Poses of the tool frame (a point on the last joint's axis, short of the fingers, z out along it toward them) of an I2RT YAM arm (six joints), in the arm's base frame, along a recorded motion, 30 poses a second.
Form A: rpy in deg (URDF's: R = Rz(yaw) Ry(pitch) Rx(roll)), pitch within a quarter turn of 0, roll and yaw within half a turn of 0; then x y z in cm.
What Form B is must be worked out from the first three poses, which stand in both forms.
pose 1, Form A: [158.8, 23.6, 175.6, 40.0, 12.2, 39.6]
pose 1, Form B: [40.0, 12.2, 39.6, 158.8, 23.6, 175.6]
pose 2, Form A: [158.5, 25.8, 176.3, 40.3, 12.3, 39.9]
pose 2, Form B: [40.3, 12.3, 39.9, 158.5, 25.8, 176.3]
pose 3, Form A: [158.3, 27.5, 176.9, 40.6, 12.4, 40.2]
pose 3, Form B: [40.6, 12.4, 40.2, 158.3, 27.5, 176.9]
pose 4, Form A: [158.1, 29.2, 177.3, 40.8, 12.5, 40.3]
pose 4, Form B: [40.8, 12.5, 40.3, 158.1, 29.2, 177.3]
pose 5, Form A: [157.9, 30.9, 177.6, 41.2, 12.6, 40.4]
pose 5, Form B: [41.2, 12.6, 40.4, 157.9, 30.9, 177.6]
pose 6, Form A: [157.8, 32.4, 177.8, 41.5, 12.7, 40.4]
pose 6, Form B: [41.5, 12.7, 40.4, 157.8, 32.4, 177.8]
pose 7, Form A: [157.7, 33.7, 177.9, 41.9, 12.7, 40.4]
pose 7, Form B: [41.9, 12.7, 40.4, 157.7, 33.7, 177.9]
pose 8, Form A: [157.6, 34.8, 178.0, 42.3, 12.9, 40.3]
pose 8, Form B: [42.3, 12.9, 40.3, 157.6, 34.8, 178.0]
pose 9, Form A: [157.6, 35.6, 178.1, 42.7, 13.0, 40.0]
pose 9, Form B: [42.7, 13.0, 40.0, 157.6, 35.6, 178.1]
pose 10, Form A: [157.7, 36.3, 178.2, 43.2, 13.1, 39.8]
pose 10, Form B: [43.2, 13.1, 39.8, 157.7, 36.3, 178.2]
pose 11, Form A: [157.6, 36.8, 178.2, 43.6, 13.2, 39.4]
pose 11, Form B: [43.6, 13.2, 39.4, 157.6, 36.8, 178.2]
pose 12, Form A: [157.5, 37.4, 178.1, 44.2, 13.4, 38.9]
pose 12, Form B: [44.2, 13.4, 38.9, 157.5, 37.4, 178.1]
